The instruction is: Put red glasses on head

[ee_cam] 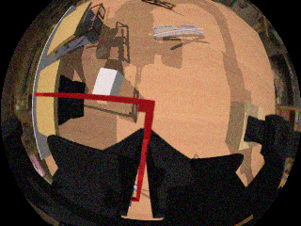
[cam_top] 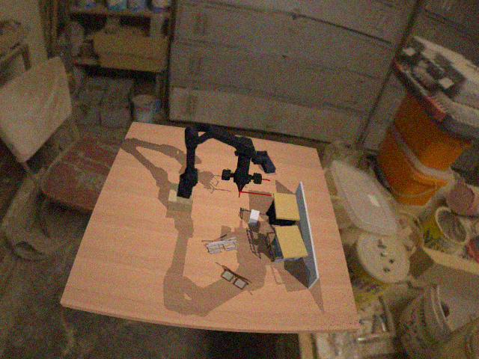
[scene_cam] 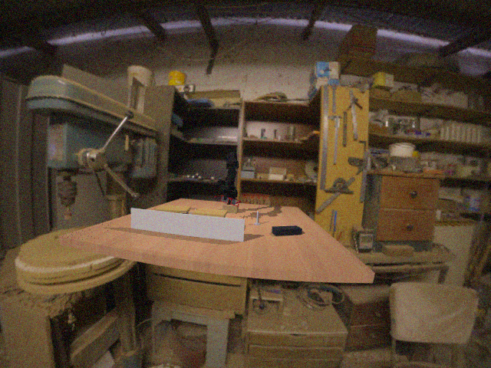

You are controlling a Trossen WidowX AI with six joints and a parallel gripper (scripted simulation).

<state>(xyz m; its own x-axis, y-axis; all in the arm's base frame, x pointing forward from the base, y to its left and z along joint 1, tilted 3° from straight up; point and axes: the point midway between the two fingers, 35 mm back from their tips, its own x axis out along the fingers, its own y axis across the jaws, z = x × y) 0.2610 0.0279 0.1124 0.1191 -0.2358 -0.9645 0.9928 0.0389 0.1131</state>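
Now: gripper tip 11 cm above the white block, 10 cm short of it and 5 cm to the left of it. Round my gripper tip: dark case 41 cm to the left, 15 cm ahead, 12 cm below; then blue-grey stand 23 cm to the left, 11 cm below, 2 cm ahead; then upright board 36 cm ahead, 10 cm to the right, 8 cm below.
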